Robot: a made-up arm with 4 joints. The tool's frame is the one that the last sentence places.
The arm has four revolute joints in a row. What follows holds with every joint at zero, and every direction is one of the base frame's. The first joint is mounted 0.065 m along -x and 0.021 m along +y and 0.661 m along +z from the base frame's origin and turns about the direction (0.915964, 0.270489, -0.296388), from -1.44 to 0.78 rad. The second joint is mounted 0.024 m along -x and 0.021 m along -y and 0.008 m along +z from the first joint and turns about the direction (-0.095, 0.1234, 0.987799), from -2.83 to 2.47 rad. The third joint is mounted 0.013 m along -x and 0.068 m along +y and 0.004 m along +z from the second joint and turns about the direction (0.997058, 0.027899, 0.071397), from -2.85 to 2.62 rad. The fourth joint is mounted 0.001 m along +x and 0.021 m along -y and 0.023 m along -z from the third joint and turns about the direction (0.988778, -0.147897, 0.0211), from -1.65 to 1.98 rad. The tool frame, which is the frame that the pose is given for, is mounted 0.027 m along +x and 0.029 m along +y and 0.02 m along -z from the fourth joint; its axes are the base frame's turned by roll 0, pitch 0 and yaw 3.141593 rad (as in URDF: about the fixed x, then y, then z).
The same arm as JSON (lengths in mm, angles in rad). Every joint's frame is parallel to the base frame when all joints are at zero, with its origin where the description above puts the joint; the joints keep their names.
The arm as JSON. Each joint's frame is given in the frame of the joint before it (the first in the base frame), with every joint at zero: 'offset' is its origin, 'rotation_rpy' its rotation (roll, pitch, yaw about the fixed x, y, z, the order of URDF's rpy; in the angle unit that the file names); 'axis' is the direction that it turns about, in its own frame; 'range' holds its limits. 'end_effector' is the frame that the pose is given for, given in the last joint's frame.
{"length_unit": "mm", "angle_unit": "rad", "chain": [
  {"id": "joint 1", "offset": [-65.0, 21.0, 661.0], "rotation_rpy": [0.0, 0.0, 0.0], "axis": [0.915964, 0.270489, -0.296388], "range": [-1.44, 0.78]},
  {"id": "joint 2", "offset": [-24.0, -21.0, 8.0], "rotation_rpy": [0.0, 0.0, 0.0], "axis": [-0.095, 0.1234, 0.987799], "range": [-2.83, 2.47]},
  {"id": "joint 3", "offset": [-13.0, 68.0, 4.0], "rotation_rpy": [0.0, 0.0, 0.0], "axis": [0.997058, 0.027899, 0.071397], "range": [-2.85, 2.62]},
  {"id": "joint 4", "offset": [1.0, -21.0, -23.0], "rotation_rpy": [0.0, 0.0, 0.0], "axis": [0.988778, -0.147897, 0.0211], "range": [-1.65, 1.98]}
], "end_effector": {"offset": [27.0, 29.0, -20.0], "rotation_rpy": [0.0, 0.0, -3.1416]}}

